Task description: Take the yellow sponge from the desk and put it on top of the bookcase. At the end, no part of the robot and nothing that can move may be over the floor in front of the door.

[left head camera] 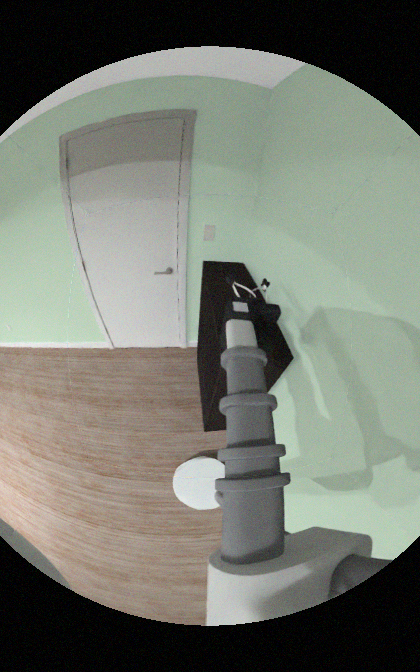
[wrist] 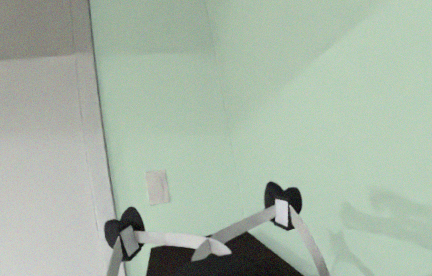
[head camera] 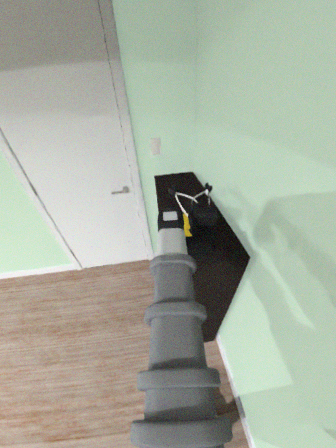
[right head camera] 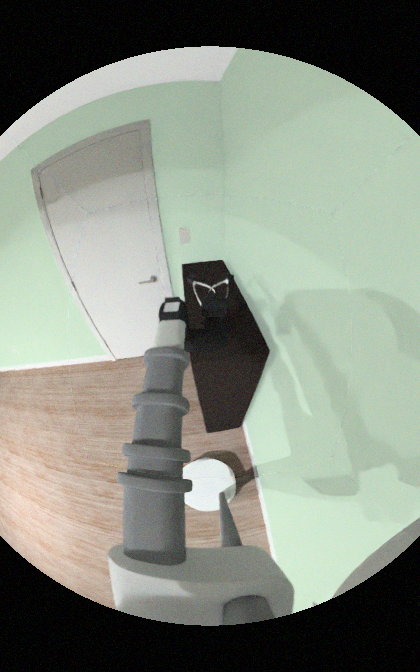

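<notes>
The yellow sponge lies on the dark top of the bookcase. Part of it shows beside the end of the arm in the head camera view. The sponge does not show in the other views. My gripper is open, with its two dark fingertips wide apart and no thing between them. It is above the bookcase top, apart from the sponge. The desk cannot be made out in these views.
A closed door is left of the bookcase. Green walls meet behind it. A white round object is near the arm's base. The extended arm passes along the bookcase's left side.
</notes>
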